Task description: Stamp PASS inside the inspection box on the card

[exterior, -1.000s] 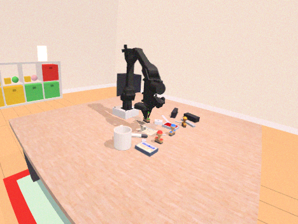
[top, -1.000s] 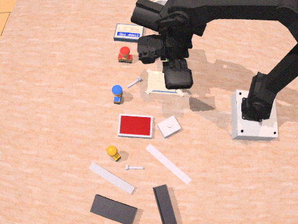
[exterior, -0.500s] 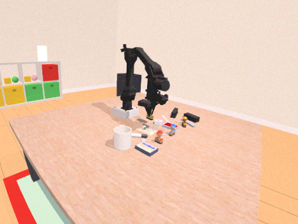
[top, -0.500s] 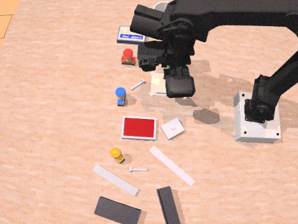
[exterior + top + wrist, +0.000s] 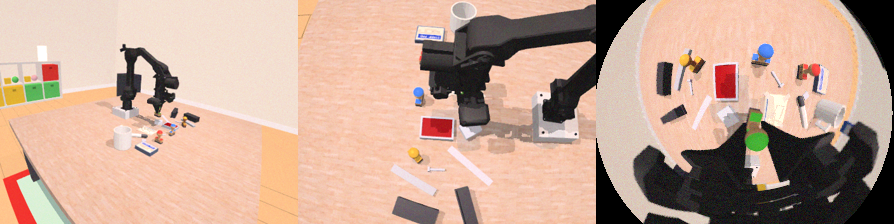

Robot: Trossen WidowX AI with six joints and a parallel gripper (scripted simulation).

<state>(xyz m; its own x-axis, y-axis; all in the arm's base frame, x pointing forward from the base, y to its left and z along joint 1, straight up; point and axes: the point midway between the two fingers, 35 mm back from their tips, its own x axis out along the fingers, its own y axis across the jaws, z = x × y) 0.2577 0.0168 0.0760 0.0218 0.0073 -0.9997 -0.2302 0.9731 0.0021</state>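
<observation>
Now: gripper tip 6 cm short of the red ink pad, 7 cm to the right of it and 9 cm above it. Round my gripper tip: blue-knobbed stamp: 12 cm ahead, 1 cm to the right, 7 cm below; then cream card: 8 cm to the right, 9 cm below; then green-knobbed stamp: right at my gripper tip.
</observation>
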